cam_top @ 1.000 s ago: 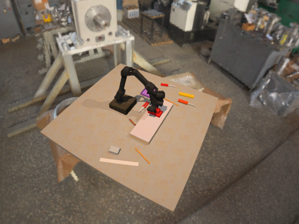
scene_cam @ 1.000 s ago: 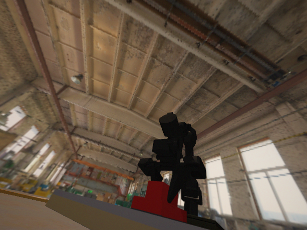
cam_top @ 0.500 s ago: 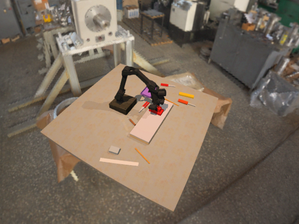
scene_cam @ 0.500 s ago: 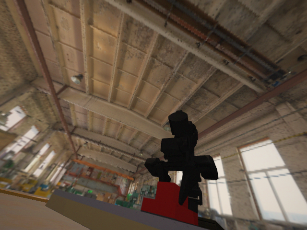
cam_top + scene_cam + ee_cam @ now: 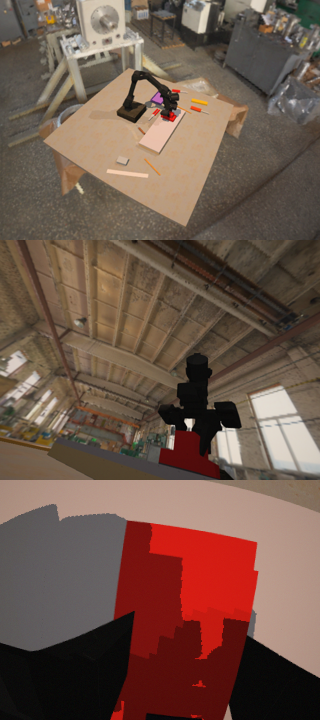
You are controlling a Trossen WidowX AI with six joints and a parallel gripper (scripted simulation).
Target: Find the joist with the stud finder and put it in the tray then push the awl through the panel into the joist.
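The indicator window lies 40 mm behind my gripper tip, 10 mm to the right of it and 30 mm above it. The rest, counted from my gripper tip: purple tray (250 mm behind, 180 mm to the left, 50 mm below); then awl (140 mm behind, 240 mm to the right, 60 mm below); then stud finder (20 mm behind, 20 mm above).
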